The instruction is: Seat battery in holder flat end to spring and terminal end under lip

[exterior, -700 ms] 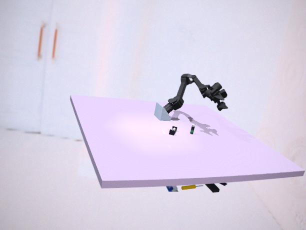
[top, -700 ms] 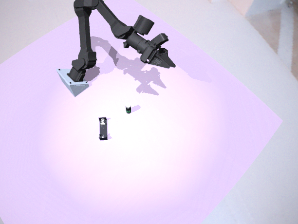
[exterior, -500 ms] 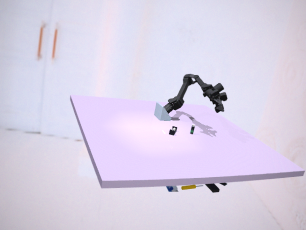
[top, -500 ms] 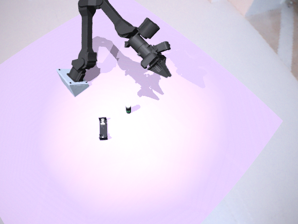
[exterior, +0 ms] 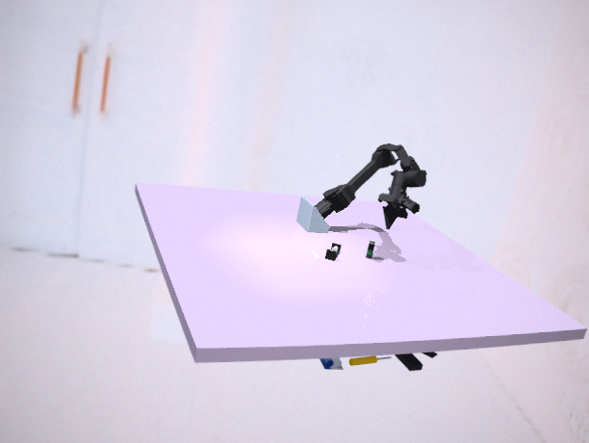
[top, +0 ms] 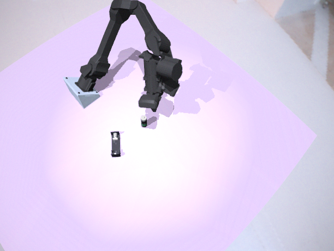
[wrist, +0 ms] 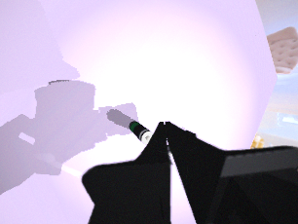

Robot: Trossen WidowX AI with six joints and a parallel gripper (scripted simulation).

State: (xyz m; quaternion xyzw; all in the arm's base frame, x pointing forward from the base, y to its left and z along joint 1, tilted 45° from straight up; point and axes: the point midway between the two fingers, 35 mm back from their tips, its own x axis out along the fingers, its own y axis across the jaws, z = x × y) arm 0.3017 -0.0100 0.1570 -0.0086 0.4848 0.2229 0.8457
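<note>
My gripper tip is 3 cm past the battery, 3 cm to the left of it and 9 cm above it.
</note>
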